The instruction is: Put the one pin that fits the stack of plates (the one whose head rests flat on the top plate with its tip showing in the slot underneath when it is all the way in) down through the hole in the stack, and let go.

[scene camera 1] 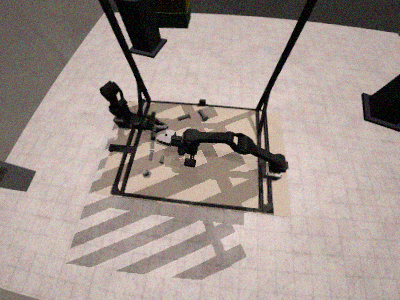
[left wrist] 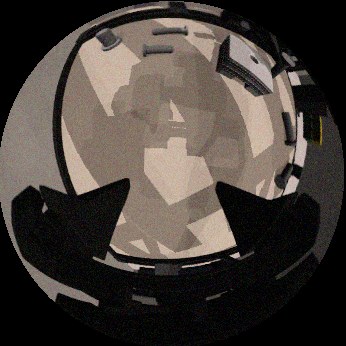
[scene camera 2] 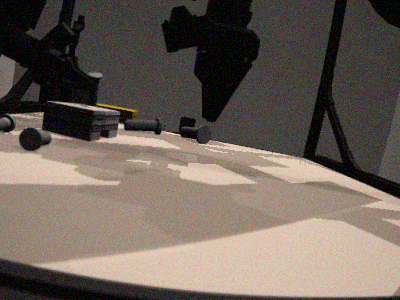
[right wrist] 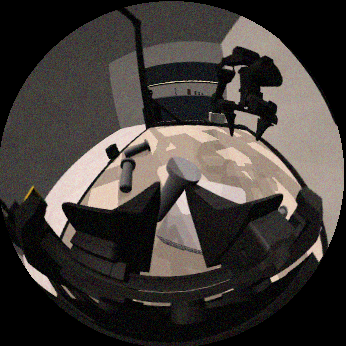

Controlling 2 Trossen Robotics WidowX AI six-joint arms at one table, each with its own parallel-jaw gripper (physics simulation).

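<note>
The grey stack of plates stands near the right arm. Its hole shows in its top in the left wrist view, with a slot at its lower side. My right gripper is shut on a grey pin with a flat round head, held tilted over the stack; its lower end is hidden, so I cannot tell whether it touches the stack or enters the hole. My left gripper is open and empty, above the table, apart from the stack.
Two pins lie beyond the stack. Two slimmer pins and a short wide pin lie on its other side. A dark frame rims the table, with uprights at its corners.
</note>
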